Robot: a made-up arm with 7 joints. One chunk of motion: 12 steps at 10 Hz.
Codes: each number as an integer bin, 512 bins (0 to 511) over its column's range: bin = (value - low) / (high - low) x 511, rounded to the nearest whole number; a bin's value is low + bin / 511 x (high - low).
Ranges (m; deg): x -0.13..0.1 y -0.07..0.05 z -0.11..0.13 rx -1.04..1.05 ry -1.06..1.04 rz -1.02..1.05
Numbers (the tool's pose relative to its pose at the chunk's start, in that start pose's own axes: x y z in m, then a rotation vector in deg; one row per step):
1: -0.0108 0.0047 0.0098 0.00 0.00 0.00
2: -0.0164 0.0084 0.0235 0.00 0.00 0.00
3: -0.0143 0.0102 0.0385 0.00 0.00 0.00
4: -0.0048 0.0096 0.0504 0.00 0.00 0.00
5: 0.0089 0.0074 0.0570 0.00 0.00 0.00
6: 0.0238 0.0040 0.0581 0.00 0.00 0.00
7: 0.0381 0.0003 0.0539 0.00 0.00 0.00
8: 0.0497 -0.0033 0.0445 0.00 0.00 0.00
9: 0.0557 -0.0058 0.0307 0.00 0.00 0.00
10: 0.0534 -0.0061 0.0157 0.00 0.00 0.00
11: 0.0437 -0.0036 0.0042 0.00 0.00 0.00
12: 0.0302 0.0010 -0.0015 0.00 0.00 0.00
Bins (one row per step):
1: 265 318 255 254 258 252
2: 252 334 284 254 258 252
3: 257 342 316 254 258 252
4: 278 339 342 254 258 252
5: 309 330 356 254 258 252
6: 342 315 358 254 258 252
7: 373 299 349 254 258 252
8: 399 284 329 254 258 252
9: 413 273 300 254 258 252
10: 407 272 268 254 258 252
11: 386 283 243 254 258 252
12: 356 302 231 254 258 252

